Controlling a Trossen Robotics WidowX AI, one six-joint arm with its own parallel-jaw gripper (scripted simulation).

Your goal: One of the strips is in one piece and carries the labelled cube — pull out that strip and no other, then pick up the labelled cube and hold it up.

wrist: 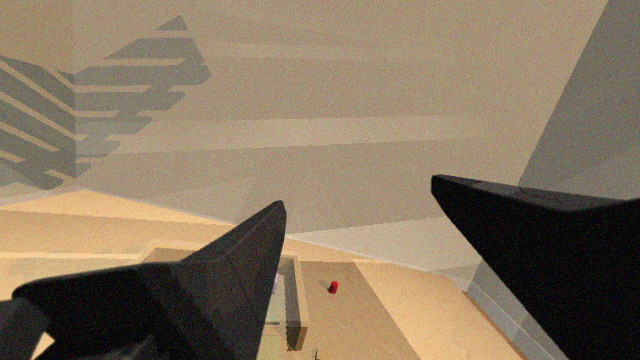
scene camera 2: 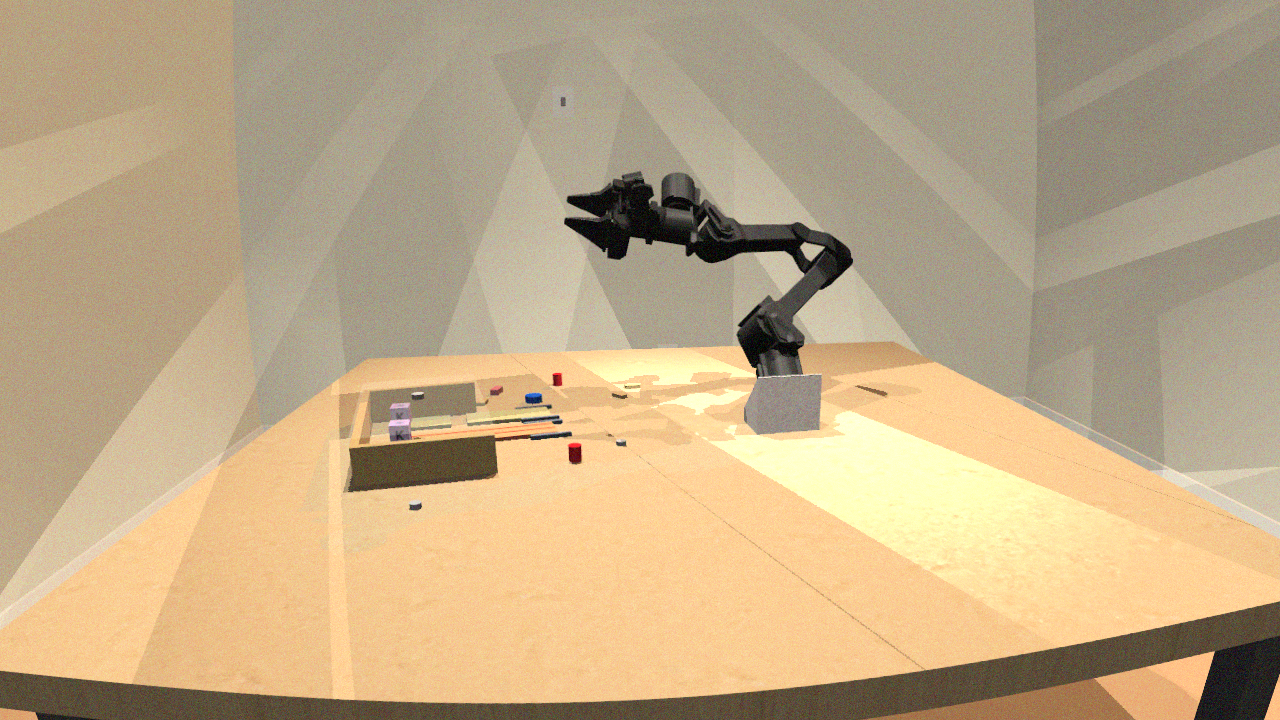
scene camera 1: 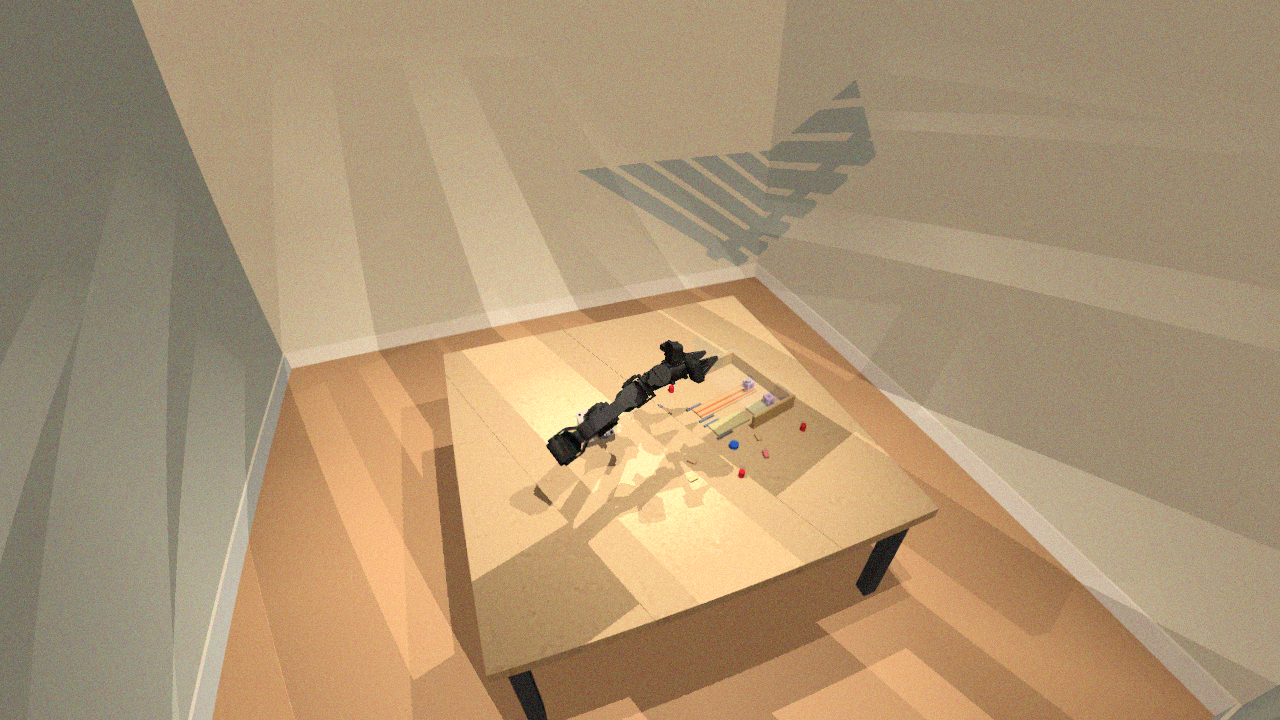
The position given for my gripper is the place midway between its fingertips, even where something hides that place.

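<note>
Holding nothing, my gripper (scene camera 2: pixel 565 209) is open. Scene camera 1 also shows my gripper (scene camera 1: pixel 711 354), and the wrist view likewise shows the gripper (wrist: pixel 355 195).
</note>
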